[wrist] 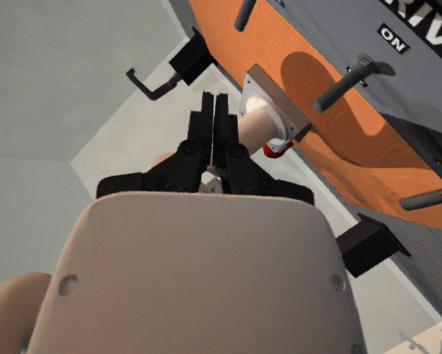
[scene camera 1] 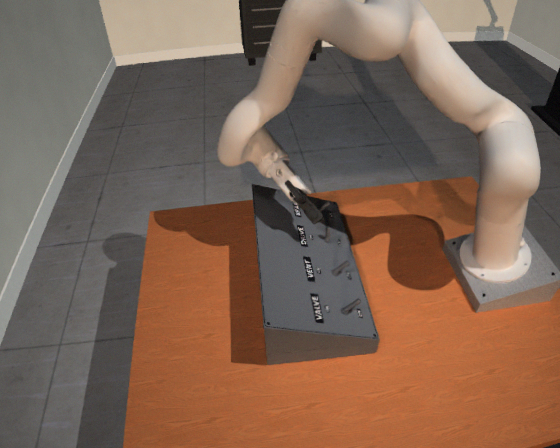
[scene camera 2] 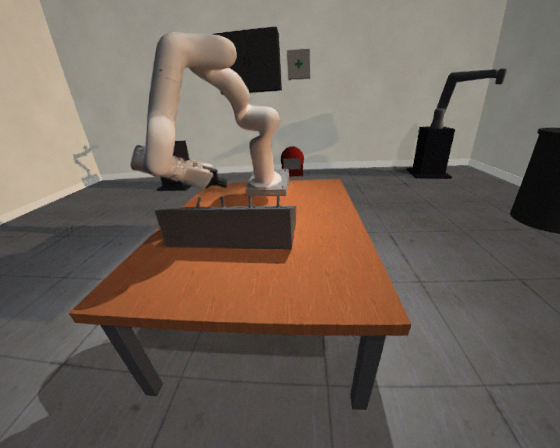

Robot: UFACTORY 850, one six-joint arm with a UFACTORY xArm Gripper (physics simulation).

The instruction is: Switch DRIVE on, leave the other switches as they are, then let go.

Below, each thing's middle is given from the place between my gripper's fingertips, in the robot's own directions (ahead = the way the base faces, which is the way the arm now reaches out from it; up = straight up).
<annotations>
The grey sloped switch panel (scene camera 1: 303,299) lies 12 cm below my hand, 3 cm ahead of it and 2 cm to the left of it.
</annotations>
